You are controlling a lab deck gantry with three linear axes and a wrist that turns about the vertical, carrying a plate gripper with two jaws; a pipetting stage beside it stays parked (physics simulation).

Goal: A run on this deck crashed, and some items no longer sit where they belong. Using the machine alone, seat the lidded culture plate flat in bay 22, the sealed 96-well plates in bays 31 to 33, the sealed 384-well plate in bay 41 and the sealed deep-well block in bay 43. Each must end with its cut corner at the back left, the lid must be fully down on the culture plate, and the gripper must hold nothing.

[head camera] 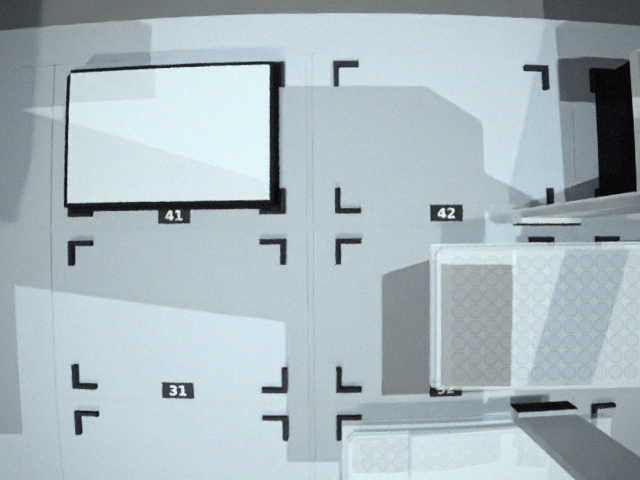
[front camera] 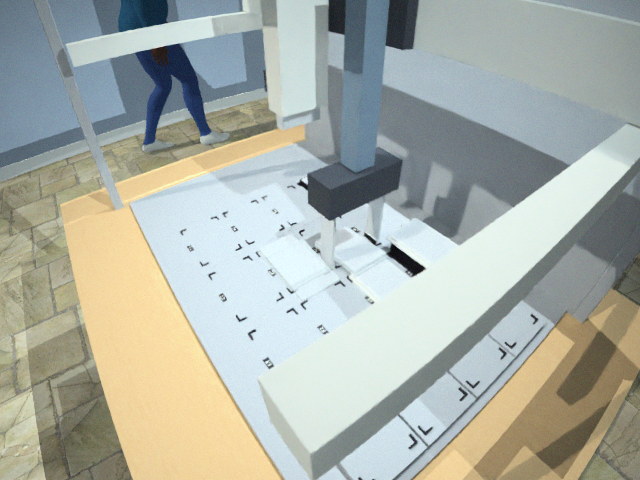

Labels:
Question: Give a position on a black-sided 384-well plate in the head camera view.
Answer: At 201, 136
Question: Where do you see a clear lid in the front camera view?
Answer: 307, 275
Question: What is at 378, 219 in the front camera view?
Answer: My gripper.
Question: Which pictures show my gripper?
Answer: The head camera view and the front camera view: all of them.

